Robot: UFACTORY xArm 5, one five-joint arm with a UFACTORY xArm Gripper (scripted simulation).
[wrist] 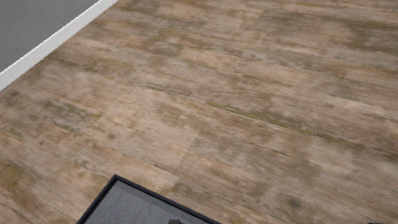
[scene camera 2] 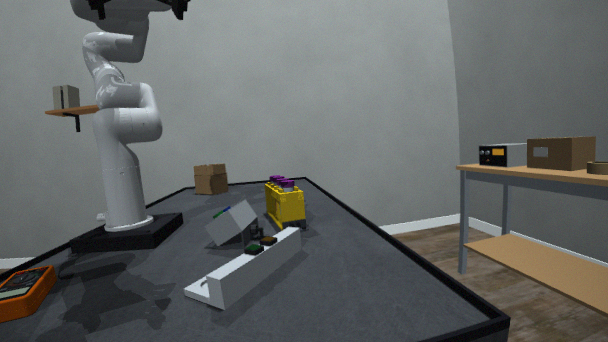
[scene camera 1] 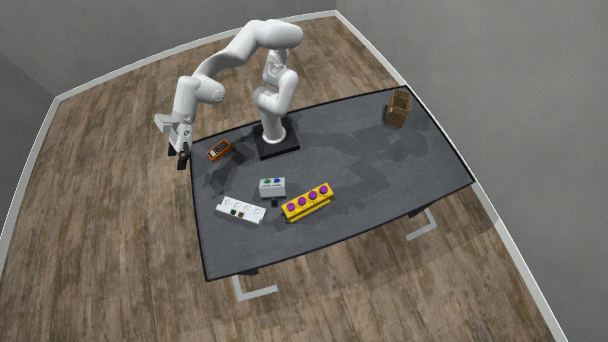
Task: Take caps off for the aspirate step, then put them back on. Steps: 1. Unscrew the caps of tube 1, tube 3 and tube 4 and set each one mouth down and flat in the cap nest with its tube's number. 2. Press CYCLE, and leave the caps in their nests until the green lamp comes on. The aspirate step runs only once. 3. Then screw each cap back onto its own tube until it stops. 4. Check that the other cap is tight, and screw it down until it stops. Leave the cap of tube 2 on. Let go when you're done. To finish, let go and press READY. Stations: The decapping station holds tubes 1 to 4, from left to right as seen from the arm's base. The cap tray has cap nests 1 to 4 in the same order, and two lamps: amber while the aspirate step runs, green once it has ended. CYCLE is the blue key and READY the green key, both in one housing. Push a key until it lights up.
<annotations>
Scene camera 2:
cardboard box: 208, 180
grey key housing: 241, 218
</annotations>
